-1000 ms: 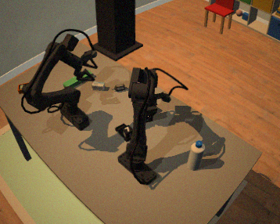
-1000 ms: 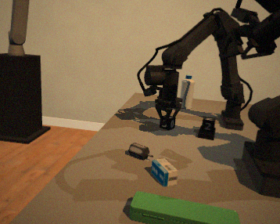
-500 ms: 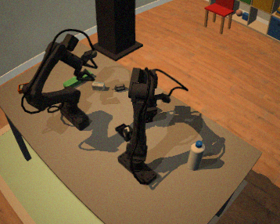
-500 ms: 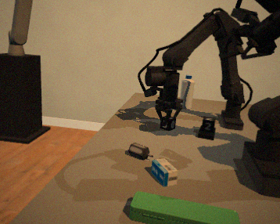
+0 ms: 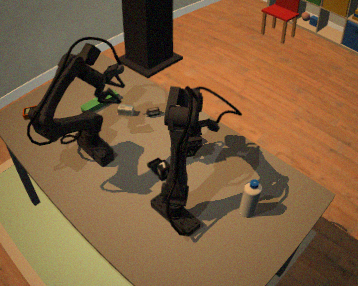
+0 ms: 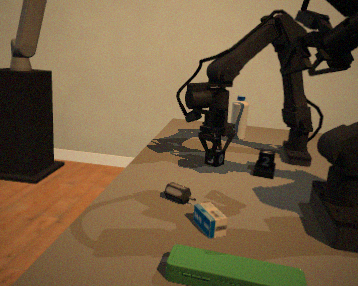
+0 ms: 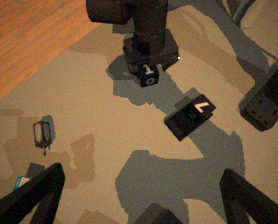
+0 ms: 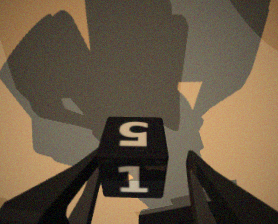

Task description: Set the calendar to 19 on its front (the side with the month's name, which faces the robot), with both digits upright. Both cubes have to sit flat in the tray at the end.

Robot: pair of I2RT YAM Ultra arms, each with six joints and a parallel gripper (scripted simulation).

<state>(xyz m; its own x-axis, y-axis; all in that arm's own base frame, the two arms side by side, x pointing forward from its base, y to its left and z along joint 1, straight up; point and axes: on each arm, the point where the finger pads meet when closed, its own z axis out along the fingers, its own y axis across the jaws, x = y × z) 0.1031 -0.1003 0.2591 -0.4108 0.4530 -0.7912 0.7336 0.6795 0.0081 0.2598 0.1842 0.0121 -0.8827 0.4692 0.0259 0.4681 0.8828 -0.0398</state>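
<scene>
My right gripper is now 15 cm past the black cube. From my right hand the other things lie so: blue-and-white box 1 cm behind, 39 cm to the left, 1 cm below; green box 5 cm behind, 55 cm to the left, 2 cm below; dark grey object 6 cm ahead, 30 cm to the left, 1 cm below.
</scene>
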